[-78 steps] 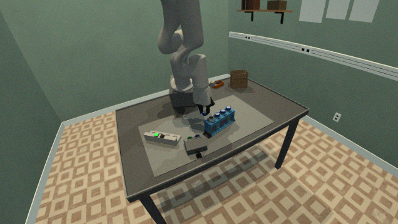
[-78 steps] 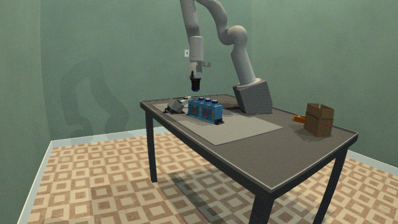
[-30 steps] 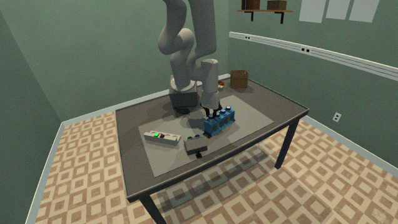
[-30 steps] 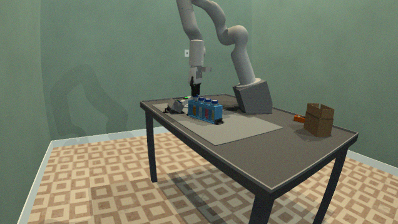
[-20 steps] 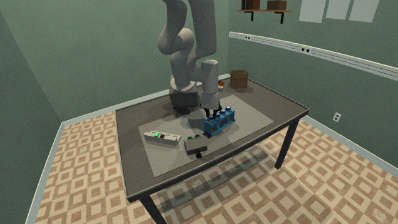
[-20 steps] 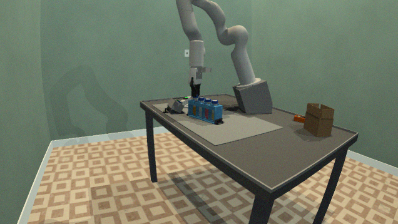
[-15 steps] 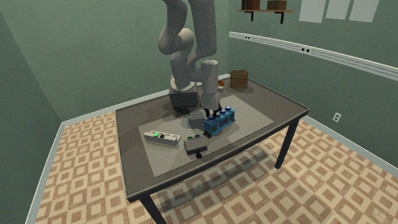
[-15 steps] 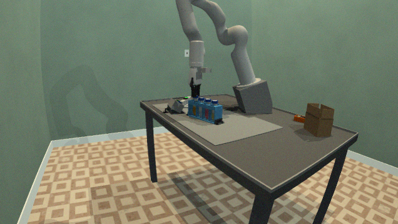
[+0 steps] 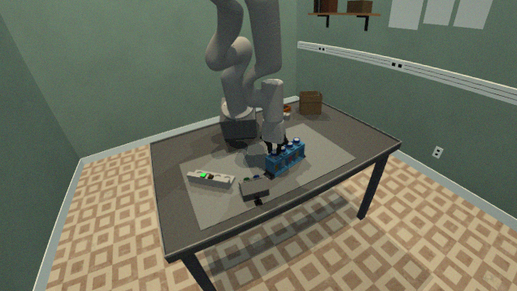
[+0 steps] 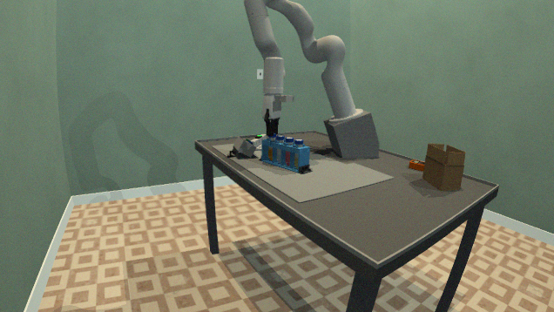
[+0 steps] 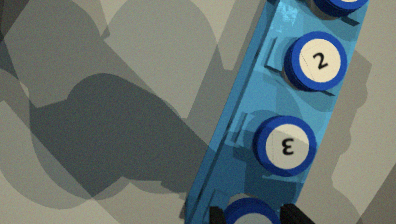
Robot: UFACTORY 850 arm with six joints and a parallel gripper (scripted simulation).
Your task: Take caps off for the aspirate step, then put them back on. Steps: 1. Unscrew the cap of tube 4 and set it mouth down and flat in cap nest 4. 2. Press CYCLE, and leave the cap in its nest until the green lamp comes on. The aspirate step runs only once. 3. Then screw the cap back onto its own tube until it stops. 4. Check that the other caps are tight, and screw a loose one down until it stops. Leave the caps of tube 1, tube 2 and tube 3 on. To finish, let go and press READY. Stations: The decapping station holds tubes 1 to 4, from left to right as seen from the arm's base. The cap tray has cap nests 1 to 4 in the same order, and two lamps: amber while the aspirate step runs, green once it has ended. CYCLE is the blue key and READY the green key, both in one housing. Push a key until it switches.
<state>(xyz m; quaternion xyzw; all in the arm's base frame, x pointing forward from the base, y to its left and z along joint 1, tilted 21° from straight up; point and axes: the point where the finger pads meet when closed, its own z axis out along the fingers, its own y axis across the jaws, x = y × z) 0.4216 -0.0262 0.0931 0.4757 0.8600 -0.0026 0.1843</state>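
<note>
My hand is 20 mm above the blue cap marked 4. From my hand the other things lie so: blue key (120 mm to the right, 70 mm below, 30 mm ahead); green key (170 mm to the right, 70 mm below, 20 mm ahead); grey key housing (150 mm to the right, 90 mm below, 40 mm ahead).
</note>
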